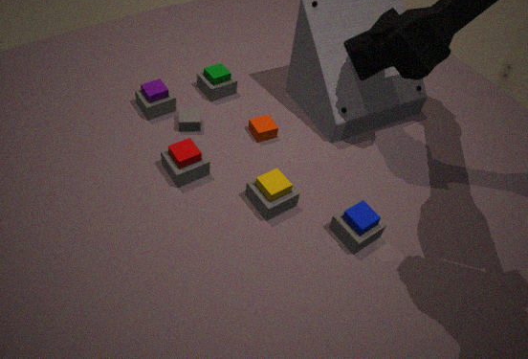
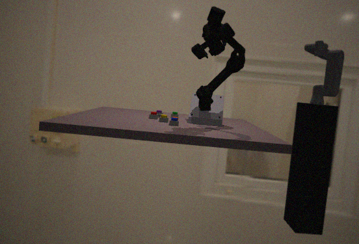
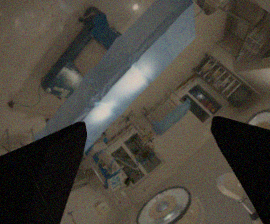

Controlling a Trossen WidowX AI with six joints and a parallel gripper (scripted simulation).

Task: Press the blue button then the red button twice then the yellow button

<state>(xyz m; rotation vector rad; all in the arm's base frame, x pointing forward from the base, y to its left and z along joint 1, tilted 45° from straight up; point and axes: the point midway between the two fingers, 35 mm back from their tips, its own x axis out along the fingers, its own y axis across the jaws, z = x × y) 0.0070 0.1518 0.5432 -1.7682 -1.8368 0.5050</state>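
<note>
Now: gripper tip 330 mm to the left of the blue button, 320 mm above it and 130 mm short of it. Round my gripper tip: red button: 530 mm to the right, 320 mm below, 260 mm ahead; orange block: 540 mm to the right, 350 mm below, 130 mm ahead; yellow button: 430 mm to the right, 320 mm below, 190 mm ahead.
</note>
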